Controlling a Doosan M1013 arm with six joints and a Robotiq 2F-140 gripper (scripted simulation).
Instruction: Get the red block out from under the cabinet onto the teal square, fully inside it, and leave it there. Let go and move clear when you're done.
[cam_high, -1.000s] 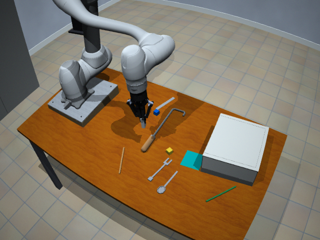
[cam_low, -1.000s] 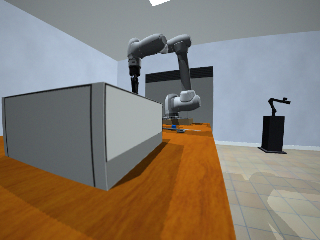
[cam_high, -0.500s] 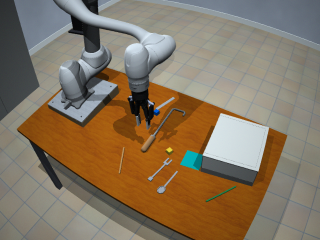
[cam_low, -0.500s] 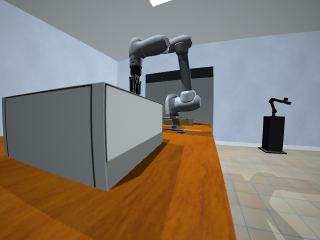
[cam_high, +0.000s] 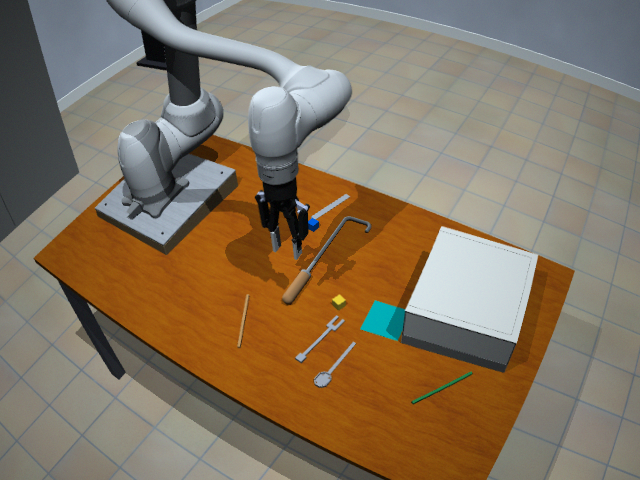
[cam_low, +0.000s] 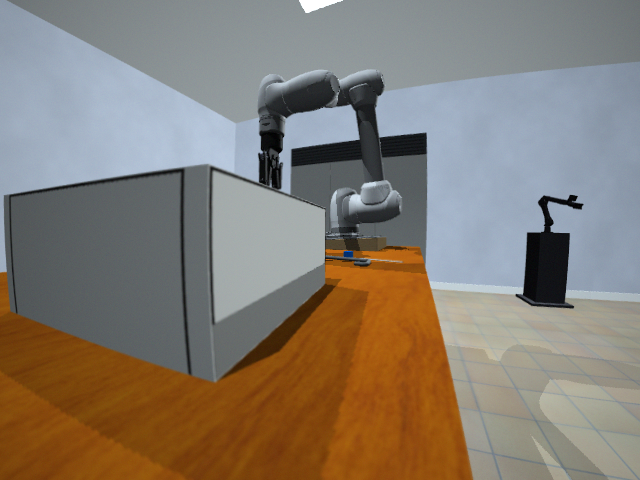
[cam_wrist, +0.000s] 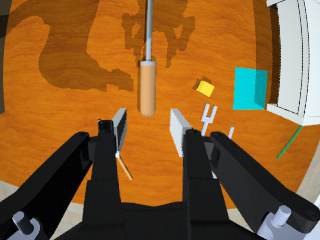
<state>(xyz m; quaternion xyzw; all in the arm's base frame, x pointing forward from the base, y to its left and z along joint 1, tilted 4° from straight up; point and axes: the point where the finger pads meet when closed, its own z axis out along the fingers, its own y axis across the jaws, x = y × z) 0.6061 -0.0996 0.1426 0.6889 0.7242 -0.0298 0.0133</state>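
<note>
Right now my hand is 120 mm short of the yellow cube, 30 mm to the right of it and 190 mm above it. Round my hand: hook tool (30 mm ahead, 160 mm to the left, 190 mm below); then wooden stick (70 mm behind, 140 mm to the right, 200 mm below); then fork tool (130 mm ahead, 90 mm to the right, 200 mm below).
</note>
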